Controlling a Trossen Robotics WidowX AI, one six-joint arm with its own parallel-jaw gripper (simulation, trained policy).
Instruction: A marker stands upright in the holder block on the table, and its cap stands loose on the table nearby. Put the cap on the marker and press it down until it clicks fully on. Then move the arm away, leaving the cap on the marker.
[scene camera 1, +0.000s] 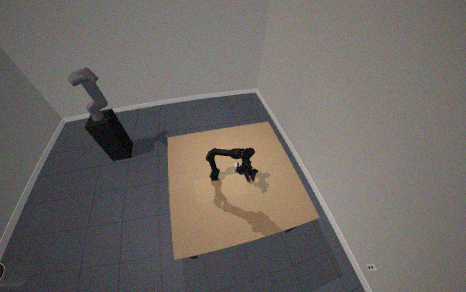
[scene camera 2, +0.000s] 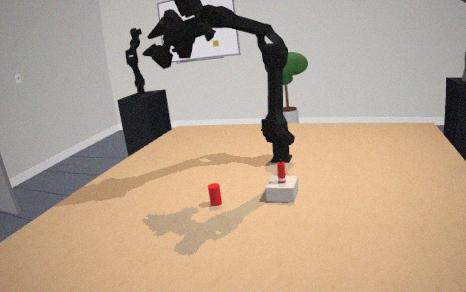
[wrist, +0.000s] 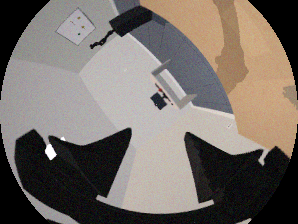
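Note:
My own gripper (scene camera 2: 145, 46) is visible to me here, and the wrist view gives me the gripper again (wrist: 158, 133).

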